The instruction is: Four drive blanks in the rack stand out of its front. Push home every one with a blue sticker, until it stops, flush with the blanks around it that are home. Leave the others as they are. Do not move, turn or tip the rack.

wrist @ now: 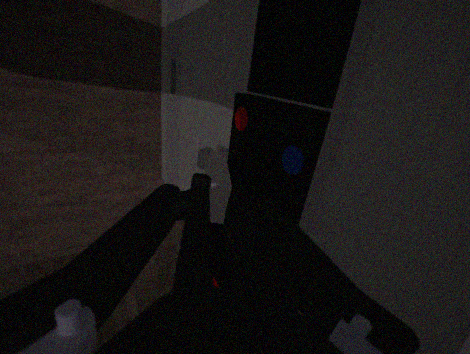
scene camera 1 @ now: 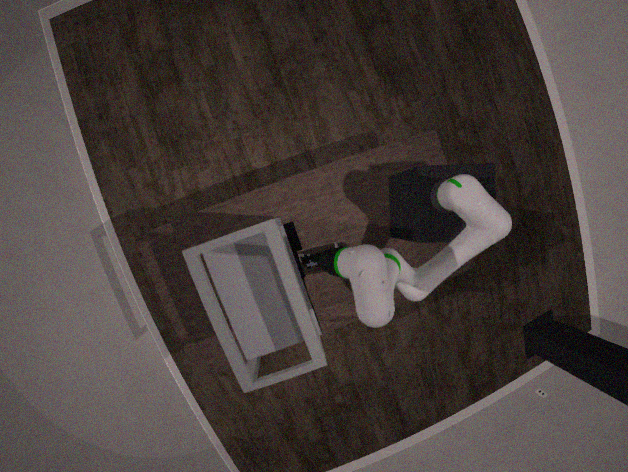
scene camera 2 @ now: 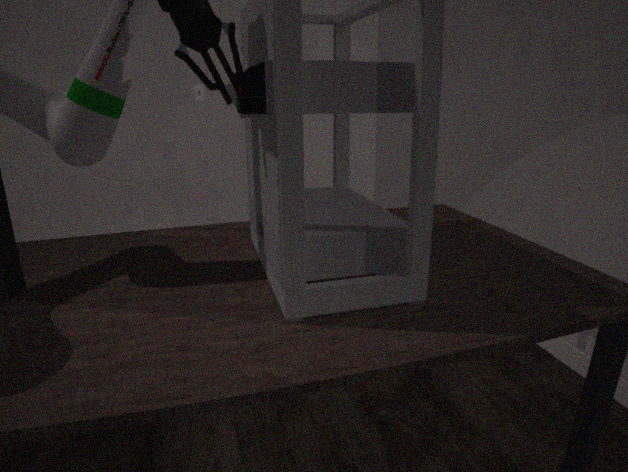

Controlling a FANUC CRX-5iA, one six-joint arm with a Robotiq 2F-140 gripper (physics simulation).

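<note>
The pale grey rack [scene camera 1: 317, 350] [scene camera 2: 291, 167] stands upright. A black drive blank [scene camera 1: 291, 236] [scene camera 2: 254, 88] stands out of its front near one end. In the wrist view a blue sticker [wrist: 293, 160] and a red sticker [wrist: 241, 119] show on black blank fronts; the edges between these are too dark to tell. A small red mark [wrist: 215, 283] shows lower down, beside the fingers. My gripper [scene camera 1: 303, 259] [scene camera 2: 235, 103] is shut and empty, at the rack's front next to the protruding blank. Its fingertips are partly hidden, and whether they touch a blank cannot be told.
The rack stands on a wooden table [scene camera 2: 203, 355]. The white arm [scene camera 1: 373, 289] reaches to the rack's front from its dark base [scene camera 1: 416, 213]. A black beam [scene camera 1: 573, 345] shows at the right in the first scene view. The rack's open frame has grey posts and panels.
</note>
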